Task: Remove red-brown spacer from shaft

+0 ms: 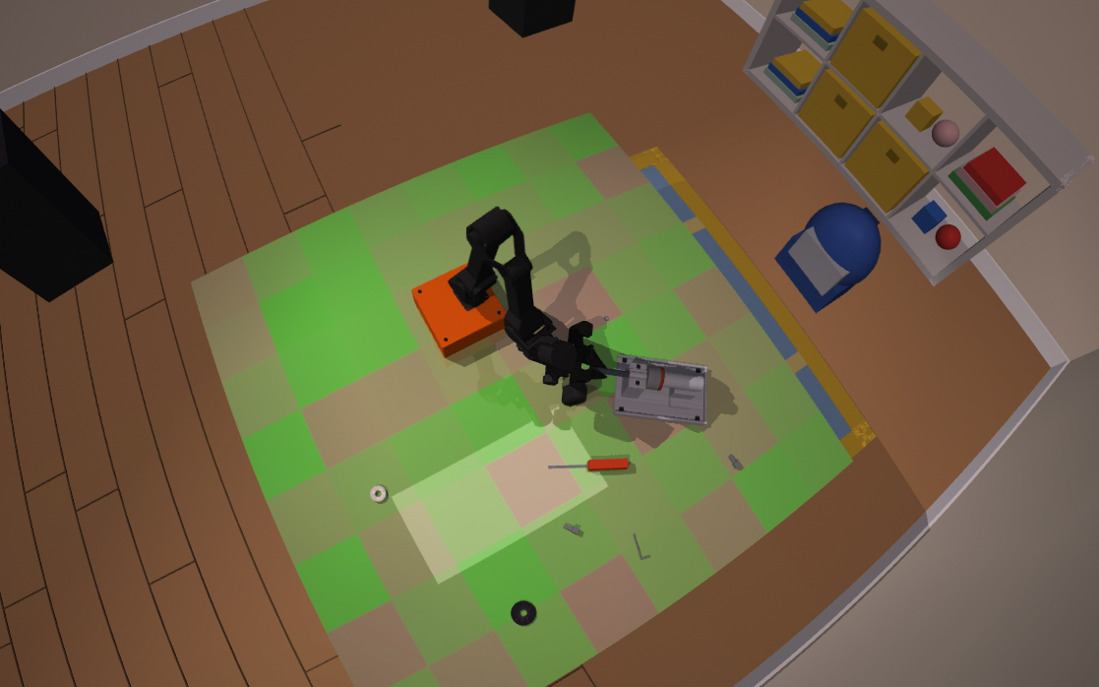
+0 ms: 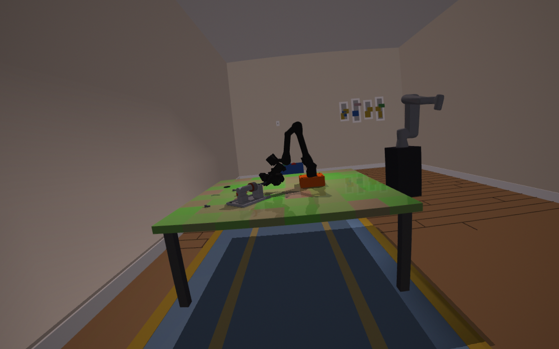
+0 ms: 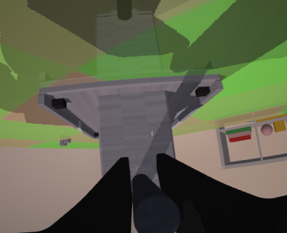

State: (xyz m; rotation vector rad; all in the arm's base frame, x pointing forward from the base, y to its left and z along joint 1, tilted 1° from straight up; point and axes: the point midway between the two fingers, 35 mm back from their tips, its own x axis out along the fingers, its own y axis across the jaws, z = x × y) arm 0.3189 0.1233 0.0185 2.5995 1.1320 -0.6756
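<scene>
My gripper tip is now 40 mm to the right of the dark shaft, 30 mm short of it and 20 mm below it. From my gripper tip the other things lie so: red-brown spacer (90 mm to the left, 80 mm ahead, 20 mm above).
</scene>
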